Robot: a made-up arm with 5 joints.
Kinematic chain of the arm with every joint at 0, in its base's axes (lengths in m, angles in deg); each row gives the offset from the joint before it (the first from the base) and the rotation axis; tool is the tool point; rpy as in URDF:
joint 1: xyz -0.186 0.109 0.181 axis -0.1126 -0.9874 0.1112
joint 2: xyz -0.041 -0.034 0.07 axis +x
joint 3: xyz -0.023 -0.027 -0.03 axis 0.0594 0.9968 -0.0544
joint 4: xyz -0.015 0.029 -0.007 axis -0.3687 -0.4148 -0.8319
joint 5: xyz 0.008 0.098 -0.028 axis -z
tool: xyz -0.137 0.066 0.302 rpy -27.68 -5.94 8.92
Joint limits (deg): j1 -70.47..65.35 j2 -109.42..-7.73 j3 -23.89..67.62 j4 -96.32..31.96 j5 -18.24..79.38
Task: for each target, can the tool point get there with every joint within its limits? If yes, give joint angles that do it. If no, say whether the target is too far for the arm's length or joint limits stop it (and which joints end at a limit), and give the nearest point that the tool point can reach.
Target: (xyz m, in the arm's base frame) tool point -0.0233 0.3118 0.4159
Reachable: yes | joints -51.20 -36.33 19.81 -17.71 6.04
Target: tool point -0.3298 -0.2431 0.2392
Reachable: no: joint limits stop it (at a limit: joint 1, joint 2, joint 5) | nearest point -0.4747 0.0032 0.3640 | short by 0.312 m
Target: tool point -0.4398 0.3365 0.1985
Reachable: yes | joints -4.29 -58.69 -13.39 5.83 4.19
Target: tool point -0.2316 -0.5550 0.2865
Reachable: no: too far | nearest point -0.0336 -0.0578 0.3747 | short by 0.542 m
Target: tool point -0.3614 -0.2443 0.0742
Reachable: no: joint limits stop it (at a limit: joint 1, joint 2, joint 3, joint 4, joint 5) | nearest point -0.2767 -0.0017 -0.0721 | short by 0.296 m
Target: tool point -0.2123 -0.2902 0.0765
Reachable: no: joint limits stop it (at a limit: joint 1, joint 2, joint 3, joint 4, joint 5) | nearest point -0.0867 -0.0936 -0.0091 | short by 0.249 m
